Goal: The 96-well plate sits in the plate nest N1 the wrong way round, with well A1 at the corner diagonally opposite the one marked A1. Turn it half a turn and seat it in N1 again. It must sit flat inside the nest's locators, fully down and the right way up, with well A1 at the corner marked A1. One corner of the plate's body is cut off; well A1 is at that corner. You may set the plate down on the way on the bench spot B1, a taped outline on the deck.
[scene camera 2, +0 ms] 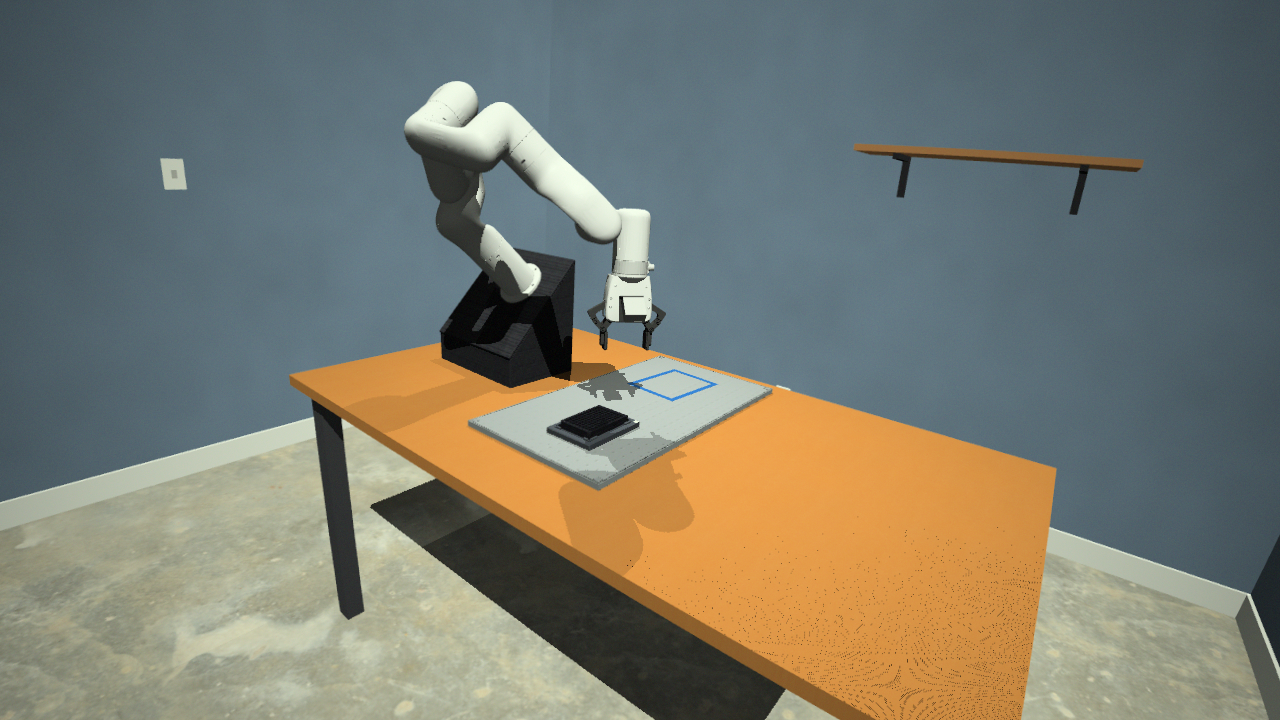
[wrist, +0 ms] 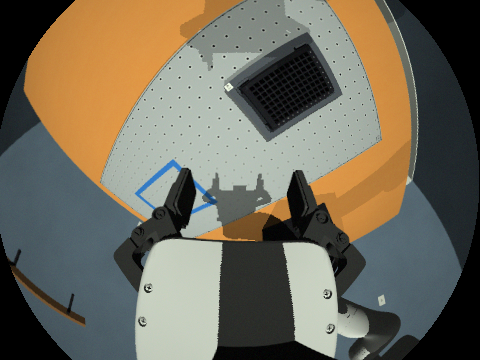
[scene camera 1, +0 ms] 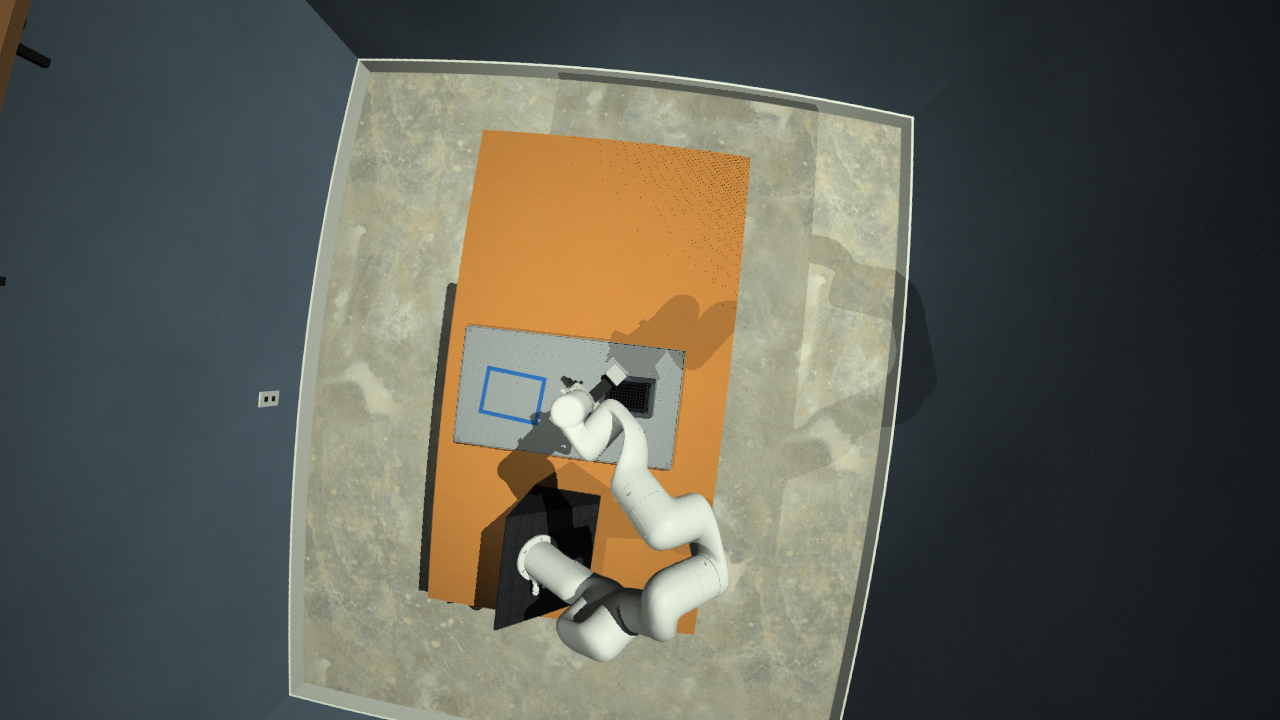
Labels:
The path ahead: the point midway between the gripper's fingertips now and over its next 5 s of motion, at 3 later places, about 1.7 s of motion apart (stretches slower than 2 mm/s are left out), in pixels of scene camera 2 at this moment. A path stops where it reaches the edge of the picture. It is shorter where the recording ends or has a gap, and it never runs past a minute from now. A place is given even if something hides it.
My gripper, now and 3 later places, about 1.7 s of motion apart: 625,349; 596,387; 594,411; 594,418

